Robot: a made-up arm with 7 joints.
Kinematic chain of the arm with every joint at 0, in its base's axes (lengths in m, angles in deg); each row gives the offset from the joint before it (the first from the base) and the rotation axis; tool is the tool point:
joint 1: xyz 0 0 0.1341 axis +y
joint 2: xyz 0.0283 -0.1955 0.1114 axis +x
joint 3: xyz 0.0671 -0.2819 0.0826 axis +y
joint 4: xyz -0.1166 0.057 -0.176 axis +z
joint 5: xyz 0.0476 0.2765 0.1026 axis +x
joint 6: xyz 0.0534 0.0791 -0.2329 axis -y
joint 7: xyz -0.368 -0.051 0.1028 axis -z
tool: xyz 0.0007 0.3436 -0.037
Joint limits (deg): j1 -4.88..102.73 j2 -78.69..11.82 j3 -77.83..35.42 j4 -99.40..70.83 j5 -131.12..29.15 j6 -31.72..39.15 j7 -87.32..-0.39
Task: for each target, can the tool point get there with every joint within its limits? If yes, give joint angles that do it. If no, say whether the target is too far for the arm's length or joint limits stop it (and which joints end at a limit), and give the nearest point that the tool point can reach.
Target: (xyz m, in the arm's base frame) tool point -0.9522 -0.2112 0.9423
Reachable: no: joint limits stop it (at a limit: joint 3, joint 4, joint 5, joint 6) | nearest point -0.8754 -0.2097 0.8771 | short by 0.101 m
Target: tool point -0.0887 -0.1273 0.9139
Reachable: yes | joints 61.76 -5.79 17.48 29.15 7.26 -5.21 -39.81
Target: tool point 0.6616 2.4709 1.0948
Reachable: no: too far | nearest point 0.5372 0.5177 0.5037 | short by 2.044 m
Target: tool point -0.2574 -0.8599 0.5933
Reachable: yes | joints 19.12 -59.82 -8.79 30.47 -57.70 25.99 -68.92
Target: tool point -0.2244 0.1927 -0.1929
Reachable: yes | joints 80.90 -24.03 -54.05 -25.76 4.48 14.66 -7.53
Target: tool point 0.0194 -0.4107 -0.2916
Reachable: yes | joints 58.00 -65.17 -23.31 -73.75 -54.78 4.90 -13.51
